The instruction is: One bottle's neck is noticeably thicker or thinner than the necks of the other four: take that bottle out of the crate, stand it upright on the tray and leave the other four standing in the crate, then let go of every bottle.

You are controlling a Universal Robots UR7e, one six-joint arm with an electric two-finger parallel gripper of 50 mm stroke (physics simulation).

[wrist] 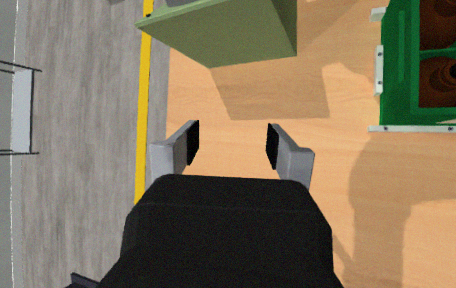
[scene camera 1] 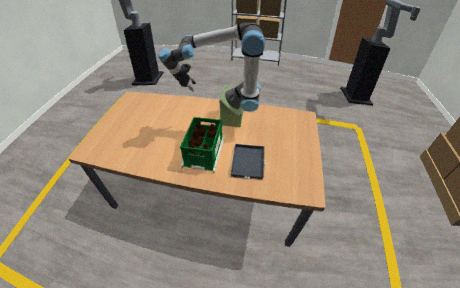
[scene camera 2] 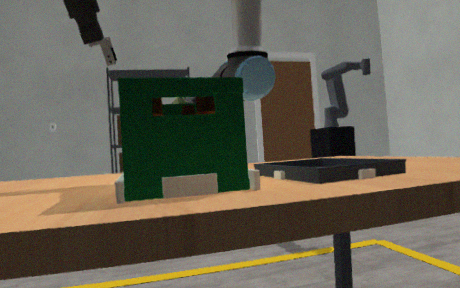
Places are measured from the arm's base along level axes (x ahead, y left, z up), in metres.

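Pixels of known places: gripper, fingertip midpoint: (wrist: 232, 136) (scene camera 1: 193, 87) (scene camera 2: 112, 63); arm's base, origin of the base link: (scene camera 1: 232, 99).
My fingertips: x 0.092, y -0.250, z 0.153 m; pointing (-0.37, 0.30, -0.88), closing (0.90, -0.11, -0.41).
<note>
Ahead of a thing's pixels: the offset from my fingertips to its top centre.
The green crate @(0.290 m ahead, 0.094 m left, 0.136 m down) (scene camera 1: 201, 156) (scene camera 2: 185, 145) (wrist: 399, 75) stands on the table with brown bottles @(0.194 m ahead, 0.056 m left, 0.147 m down) (scene camera 1: 199, 130) (wrist: 440, 75) inside. In the wrist view part of the crate shows at the right edge, with two of the bottles from above. Neck widths are too small or cut off to compare. The dark tray @(0.349 m ahead, 0.379 m left, 0.285 m down) (scene camera 1: 248, 161) (scene camera 2: 330, 173) lies on the table to the right of the crate in both scene views; no bottle shows on it. My gripper (scene camera 1: 192, 88) (scene camera 2: 112, 63) (wrist: 232, 136) is open and empty, high above the table, behind and left of the crate in the first scene view.
A green block-like base (scene camera 1: 232, 114) (wrist: 235, 35) stands under the arm behind the crate. Light brackets sit at the foot of the crate and at the tray's edge. The table (scene camera 1: 145, 115) (scene camera 2: 300, 205) carries these. A shelf rack and two other arms on black pedestals stand farther back.
</note>
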